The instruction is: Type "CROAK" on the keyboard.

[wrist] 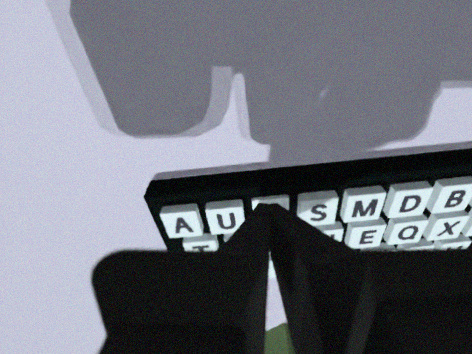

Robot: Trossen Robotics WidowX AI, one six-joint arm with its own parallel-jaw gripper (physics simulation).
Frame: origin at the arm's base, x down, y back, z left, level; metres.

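Seen in the pictures: gripper, between the fingertips: [267, 213].
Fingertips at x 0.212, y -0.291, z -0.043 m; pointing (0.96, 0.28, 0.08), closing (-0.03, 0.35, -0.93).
Observation:
Offsets run from my fingertips to a thing's middle. "spot": to the spot under its first point. Level surfaces: height alone.
A black keyboard {spot: dz +0.019, dx +0.004, dy -0.020 m} [210, 186] with white letter keys lies at a slight tilt across the lower half of the wrist view. Its far row shows the A key {dz +0.038, dx +0.000, dy -0.010 m} [181, 223], the U key {dz +0.018, dx +0.000, dy -0.004 m} [225, 217], a key {dz -0.002, dx +0.003, dy +0.001 m} [279, 201] whose letter is hidden, then S {spot: dz -0.022, dx -0.003, dy +0.004 m} [318, 210], M {spot: dz -0.041, dx -0.003, dy +0.010 m} [364, 206], D {spot: dz -0.061, dx -0.003, dy +0.016 m} [411, 202] and B {spot: dz -0.080, dx -0.003, dy +0.021 m} [454, 198]. Behind them show parts of T, E, Q and X keys. My black gripper [267, 213] is shut and empty, its tips over the key between U and S; I cannot tell whether they touch it. The fingers hide much of the nearer rows, and the C, R, O and K keys cannot be made out.
A pale table top {dx +0.013 m} [45, 210] surrounds the keyboard. A large grey shadow of the arm and gripper falls on the table beyond the keyboard's far edge. A bit of a green thing [279, 340] shows between the fingers at the bottom.

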